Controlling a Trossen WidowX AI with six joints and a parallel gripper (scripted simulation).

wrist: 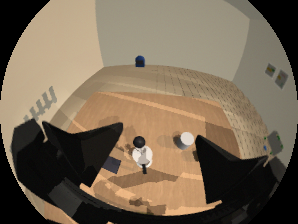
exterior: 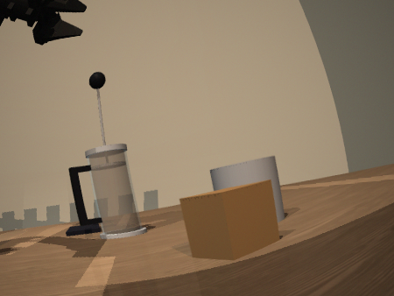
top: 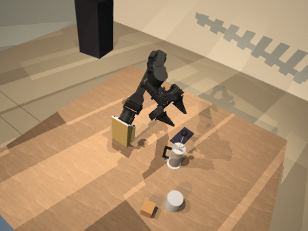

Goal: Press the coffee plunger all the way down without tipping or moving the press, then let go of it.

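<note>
Now: the glass coffee press 22 cm below my gripper tip, 3 cm to the left of it and 2 cm ahead of it. Also, from my gripper tip: grey cylinder cup: 31 cm below, 18 cm to the right, 10 cm ahead.
</note>
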